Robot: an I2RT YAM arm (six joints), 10 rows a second.
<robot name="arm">
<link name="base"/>
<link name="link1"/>
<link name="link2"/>
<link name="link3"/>
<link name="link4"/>
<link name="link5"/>
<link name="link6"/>
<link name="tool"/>
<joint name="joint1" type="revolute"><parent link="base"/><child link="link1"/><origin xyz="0 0 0.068" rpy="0 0 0"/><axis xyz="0 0 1"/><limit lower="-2.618" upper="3.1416"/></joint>
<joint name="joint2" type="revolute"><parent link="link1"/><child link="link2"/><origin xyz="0.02 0.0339 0.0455" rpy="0 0 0"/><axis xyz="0 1 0"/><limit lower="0" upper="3.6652"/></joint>
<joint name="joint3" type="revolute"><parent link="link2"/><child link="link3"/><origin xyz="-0.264 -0.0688 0" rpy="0 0 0"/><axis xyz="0 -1 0"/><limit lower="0" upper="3.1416"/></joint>
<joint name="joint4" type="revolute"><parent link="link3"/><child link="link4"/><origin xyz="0.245 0.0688 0.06" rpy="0 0 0"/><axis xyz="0 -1 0"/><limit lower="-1.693" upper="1.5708"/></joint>
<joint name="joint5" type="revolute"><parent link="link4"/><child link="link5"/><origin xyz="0.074 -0.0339 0.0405" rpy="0 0 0"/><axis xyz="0 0 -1"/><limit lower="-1.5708" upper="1.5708"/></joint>
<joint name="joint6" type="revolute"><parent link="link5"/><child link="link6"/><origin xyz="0.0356 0 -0.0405" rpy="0 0 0"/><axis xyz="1 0 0"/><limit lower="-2.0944" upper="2.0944"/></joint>
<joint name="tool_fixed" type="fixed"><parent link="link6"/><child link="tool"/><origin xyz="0 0 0" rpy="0 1.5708 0"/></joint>
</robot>
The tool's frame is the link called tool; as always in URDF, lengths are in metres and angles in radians.
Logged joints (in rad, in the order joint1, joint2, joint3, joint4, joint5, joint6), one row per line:
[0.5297, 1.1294, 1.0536, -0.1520, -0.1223, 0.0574]
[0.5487, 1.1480, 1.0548, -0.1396, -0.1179, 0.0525]
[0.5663, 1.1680, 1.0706, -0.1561, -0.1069, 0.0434]
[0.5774, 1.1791, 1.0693, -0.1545, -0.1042, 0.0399]
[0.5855, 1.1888, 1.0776, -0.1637, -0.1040, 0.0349]
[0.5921, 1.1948, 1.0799, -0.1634, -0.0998, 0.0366]
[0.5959, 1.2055, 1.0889, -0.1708, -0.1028, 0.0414]
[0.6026, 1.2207, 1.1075, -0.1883, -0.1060, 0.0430]
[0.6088, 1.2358, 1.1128, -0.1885, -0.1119, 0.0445]
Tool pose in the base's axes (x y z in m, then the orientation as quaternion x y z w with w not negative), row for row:
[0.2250, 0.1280, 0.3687, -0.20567, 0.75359, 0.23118, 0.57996]
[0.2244, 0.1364, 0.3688, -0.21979, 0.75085, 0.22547, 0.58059]
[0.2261, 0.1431, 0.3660, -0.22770, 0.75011, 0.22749, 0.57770]
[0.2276, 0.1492, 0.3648, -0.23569, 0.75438, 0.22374, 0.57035]
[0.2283, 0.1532, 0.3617, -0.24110, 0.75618, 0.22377, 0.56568]
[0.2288, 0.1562, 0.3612, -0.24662, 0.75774, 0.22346, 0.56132]
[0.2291, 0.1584, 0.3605, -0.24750, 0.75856, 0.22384, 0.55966]
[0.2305, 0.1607, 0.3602, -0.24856, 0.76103, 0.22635, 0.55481]
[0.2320, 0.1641, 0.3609, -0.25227, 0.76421, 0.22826, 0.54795]
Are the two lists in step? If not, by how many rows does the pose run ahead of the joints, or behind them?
The pose runs 1 row behind the joints: the pose in row i belongs to the joints in row i - 1.
